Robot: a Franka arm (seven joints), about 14 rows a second.
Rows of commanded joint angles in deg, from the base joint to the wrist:
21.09, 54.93, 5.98, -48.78, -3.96, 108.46, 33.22
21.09, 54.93, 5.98, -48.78, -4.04, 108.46, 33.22
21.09, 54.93, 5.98, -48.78, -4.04, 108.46, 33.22
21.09, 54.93, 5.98, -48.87, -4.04, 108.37, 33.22
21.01, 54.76, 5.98, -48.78, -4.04, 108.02, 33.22
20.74, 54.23, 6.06, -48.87, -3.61, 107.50, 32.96
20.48, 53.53, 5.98, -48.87, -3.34, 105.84, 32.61
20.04, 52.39, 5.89, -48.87, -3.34, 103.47, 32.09
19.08, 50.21, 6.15, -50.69, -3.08, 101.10, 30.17
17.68, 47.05, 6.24, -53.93, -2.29, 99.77, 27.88
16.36, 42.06, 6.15, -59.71, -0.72, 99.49, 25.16
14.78, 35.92, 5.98, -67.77, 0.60, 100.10, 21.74
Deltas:
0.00, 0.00, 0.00, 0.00, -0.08, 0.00, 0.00
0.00, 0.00, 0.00, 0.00, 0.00, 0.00, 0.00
0.00, 0.00, 0.00, -0.09, 0.00, -0.09, 0.00
-0.08, -0.17, 0.00, 0.09, 0.00, -0.35, 0.00
-0.27, -0.53, 0.08, -0.09, 0.43, -0.52, -0.26
-0.26, -0.70, -0.08, 0.00, 0.27, -1.66, -0.35
-0.44, -1.14, -0.09, 0.00, 0.00, -2.37, -0.52
-0.96, -2.18, 0.26, -1.82, 0.26, -2.37, -1.92
-1.40, -3.16, 0.09, -3.24, 0.79, -1.33, -2.29
-1.32, -4.99, -0.09, -5.78, 1.57, -0.28, -2.72
-1.58, -6.14, -0.17, -8.06, 1.32, 0.61, -3.42

